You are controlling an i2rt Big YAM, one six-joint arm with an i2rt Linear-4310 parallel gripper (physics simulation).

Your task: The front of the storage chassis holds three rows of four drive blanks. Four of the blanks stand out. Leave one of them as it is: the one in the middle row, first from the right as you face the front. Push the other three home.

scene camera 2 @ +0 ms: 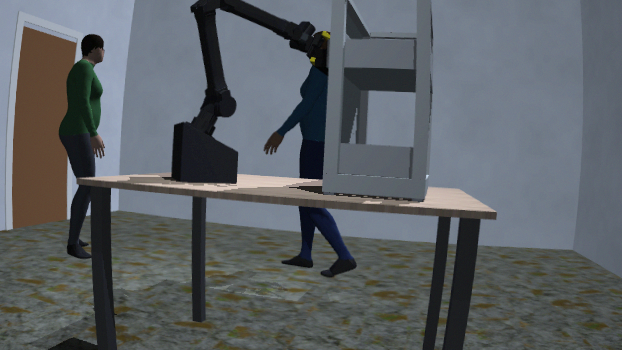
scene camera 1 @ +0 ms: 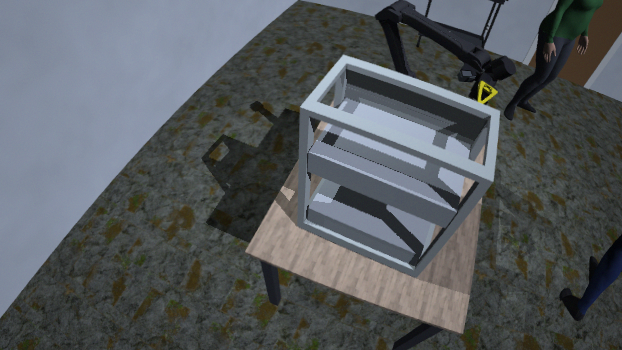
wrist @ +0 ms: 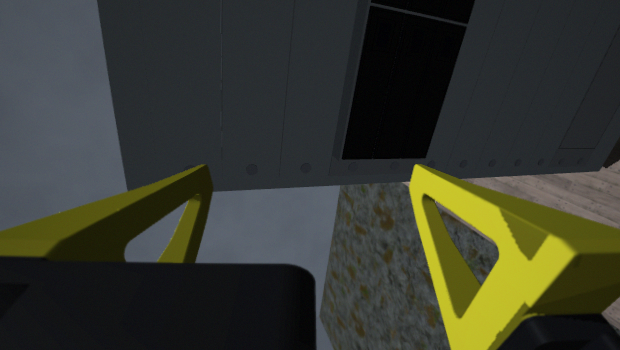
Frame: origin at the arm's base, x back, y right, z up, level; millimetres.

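Seen in the pictures: gripper, between the fingertips: (wrist: 311, 175); arm's base, origin of its link: (scene camera 2: 198, 134).
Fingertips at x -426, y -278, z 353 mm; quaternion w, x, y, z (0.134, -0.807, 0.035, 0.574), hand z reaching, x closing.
Note:
Offsets run from my fingertips to a thing's top centre. "*": to the spot under its first point. Level surfaces: height alone.
A tall grey rack frame (scene camera 1: 390, 139) (scene camera 2: 424, 100) stands on the table, its open back towards the scene cameras. In the wrist view its dark grey front {* dy +20, dx -88, dz +67 mm} (wrist: 170, 100) fills the upper part, with straight seams, a line of round dots near its edge and a black opening {* dy +39, dx -72, dz -99 mm} (wrist: 405, 90). I cannot make out the storage chassis's three rows or any standing-out drive blank. My gripper (scene camera 1: 485, 93) (scene camera 2: 320, 48) (wrist: 311, 175) is open and empty, its yellow fingers wide apart. It is on the robot's side of the rack, near its upper part; the gap to the front cannot be told.
The wooden table {dz -515 mm} (scene camera 1: 350, 265) (scene camera 2: 270, 192) (wrist: 575, 197) carries the rack and the black arm base (scene camera 2: 205, 155). A person in green (scene camera 1: 565, 25) (scene camera 2: 80, 110) and a person in blue (scene camera 2: 312, 115) stand beyond the table. A dark cart (scene camera 1: 452, 31) is behind the arm.

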